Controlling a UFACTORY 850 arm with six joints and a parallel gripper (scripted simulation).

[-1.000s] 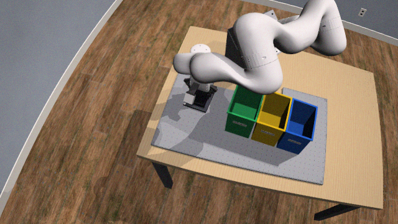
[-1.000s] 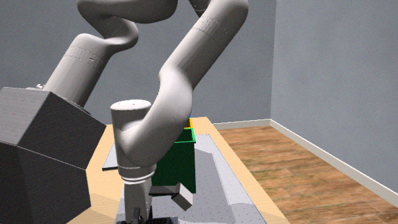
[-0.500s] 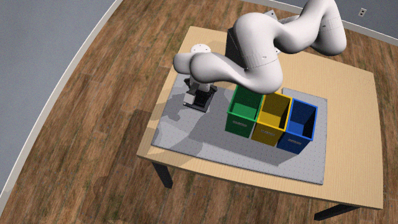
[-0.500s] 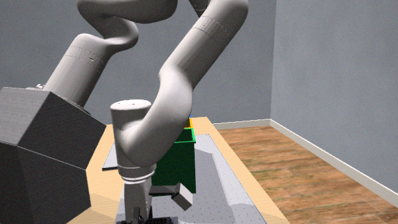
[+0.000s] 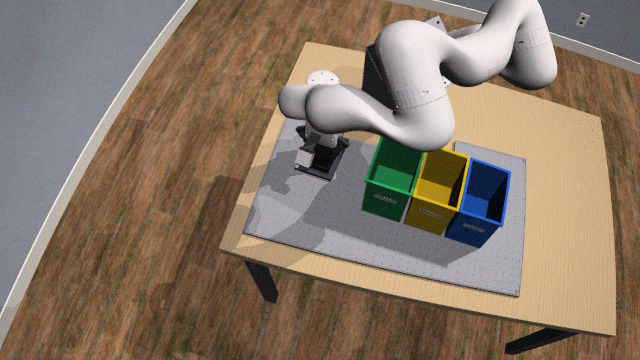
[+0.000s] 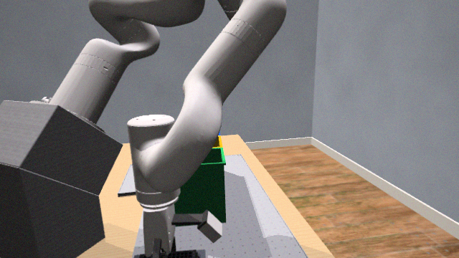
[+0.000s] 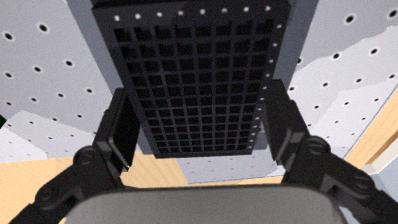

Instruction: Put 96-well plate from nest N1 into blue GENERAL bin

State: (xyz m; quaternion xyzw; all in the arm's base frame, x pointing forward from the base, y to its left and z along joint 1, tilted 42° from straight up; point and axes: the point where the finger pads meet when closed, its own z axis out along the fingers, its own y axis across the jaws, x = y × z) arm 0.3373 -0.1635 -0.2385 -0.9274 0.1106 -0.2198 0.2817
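My hand is 1 cm above the black 96-well plate. Round my hand: yellow bin 8 cm ahead, 36 cm to the left, 6 cm above; dark plate nest 2 cm below; green bin 7 cm ahead, 23 cm to the left, 6 cm above.
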